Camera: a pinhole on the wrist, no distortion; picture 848 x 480 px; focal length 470.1 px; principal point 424.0 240.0 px. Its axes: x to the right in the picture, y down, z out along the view. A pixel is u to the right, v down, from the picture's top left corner.
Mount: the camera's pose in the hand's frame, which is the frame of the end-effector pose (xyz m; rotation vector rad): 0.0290 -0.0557 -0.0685 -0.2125 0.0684 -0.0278
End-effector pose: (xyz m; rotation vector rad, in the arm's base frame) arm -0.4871 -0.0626 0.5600 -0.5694 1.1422 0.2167
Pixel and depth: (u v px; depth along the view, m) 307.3 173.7 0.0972
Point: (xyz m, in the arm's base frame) -0.4367 -0.0878 0.5737
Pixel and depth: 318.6 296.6 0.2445
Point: -0.3689 0.0491 0.6078
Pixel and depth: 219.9 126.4 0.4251
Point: -0.2108 0.1036 0.8051
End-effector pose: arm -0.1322 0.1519 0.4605 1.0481 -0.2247 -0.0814
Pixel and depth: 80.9 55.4 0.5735
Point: -0.5957 -0.3376 0.5581
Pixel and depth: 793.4 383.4 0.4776
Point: 0.2133 -0.1283 0.8386
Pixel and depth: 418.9 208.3 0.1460
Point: -0.1112 0.0635 0.4724
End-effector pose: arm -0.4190 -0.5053 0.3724 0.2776 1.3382 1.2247
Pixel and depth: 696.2 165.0 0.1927
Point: -0.3311 -0.3499 0.2823
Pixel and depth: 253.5 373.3 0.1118
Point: -0.3881 -0.4905 0.3851
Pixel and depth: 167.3 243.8 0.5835
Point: 0.0293 -0.4220 0.7339
